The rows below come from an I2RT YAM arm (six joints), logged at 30 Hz.
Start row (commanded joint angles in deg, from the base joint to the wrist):
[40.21, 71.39, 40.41, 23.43, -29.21, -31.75]
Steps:
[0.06, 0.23, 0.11, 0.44, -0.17, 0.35]
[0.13, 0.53, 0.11, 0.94, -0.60, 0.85]
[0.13, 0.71, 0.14, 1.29, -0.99, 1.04]
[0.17, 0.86, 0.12, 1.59, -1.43, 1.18]
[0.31, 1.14, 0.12, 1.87, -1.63, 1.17]
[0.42, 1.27, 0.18, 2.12, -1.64, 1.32]
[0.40, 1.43, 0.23, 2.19, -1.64, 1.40]
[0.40, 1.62, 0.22, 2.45, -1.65, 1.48]
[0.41, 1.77, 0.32, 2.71, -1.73, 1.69]
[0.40, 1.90, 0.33, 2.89, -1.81, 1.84]
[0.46, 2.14, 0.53, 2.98, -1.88, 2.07]
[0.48, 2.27, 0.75, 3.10, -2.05, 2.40]
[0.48, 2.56, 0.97, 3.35, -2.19, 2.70]
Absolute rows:
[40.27, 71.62, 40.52, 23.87, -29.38, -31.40]
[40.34, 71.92, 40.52, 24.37, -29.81, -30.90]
[40.34, 72.10, 40.55, 24.72, -30.20, -30.71]
[40.38, 72.25, 40.53, 25.02, -30.64, -30.57]
[40.52, 72.53, 40.53, 25.30, -30.84, -30.58]
[40.63, 72.66, 40.59, 25.55, -30.85, -30.43]
[40.61, 72.82, 40.64, 25.62, -30.85, -30.35]
[40.61, 73.01, 40.63, 25.88, -30.86, -30.27]
[40.62, 73.16, 40.73, 26.14, -30.94, -30.06]
[40.61, 73.29, 40.74, 26.32, -31.02, -29.91]
[40.67, 73.53, 40.94, 26.41, -31.09, -29.68]
[40.69, 73.66, 41.16, 26.53, -31.26, -29.35]
[40.69, 73.95, 41.38, 26.78, -31.40, -29.05]

